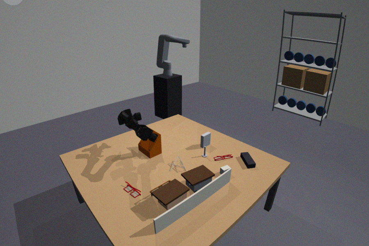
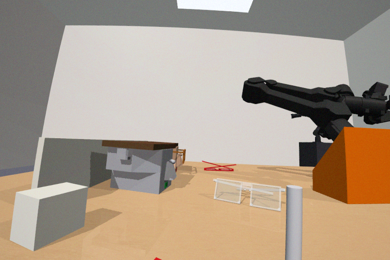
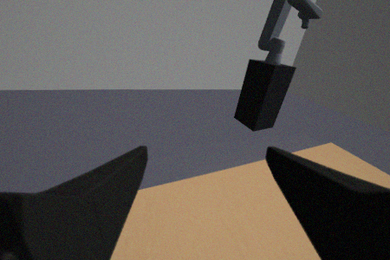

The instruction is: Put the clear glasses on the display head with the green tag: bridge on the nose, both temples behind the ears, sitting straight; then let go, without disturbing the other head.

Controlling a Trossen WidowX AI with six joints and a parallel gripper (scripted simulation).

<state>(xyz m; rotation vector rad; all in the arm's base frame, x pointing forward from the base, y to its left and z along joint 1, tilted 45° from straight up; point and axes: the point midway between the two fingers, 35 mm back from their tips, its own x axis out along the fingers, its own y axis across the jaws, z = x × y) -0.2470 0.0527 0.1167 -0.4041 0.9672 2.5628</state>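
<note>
My gripper tip is 600 mm short of the grey stand post, 260 mm to the right of it and 210 mm above it. The rest, counted from my gripper tip: grey display head: 770 mm ahead, 180 mm below, 40 mm to the right; then white block: 850 mm ahead, 210 mm below, 180 mm to the left; then white panel: 890 mm ahead, 180 mm below, 170 mm to the right.
</note>
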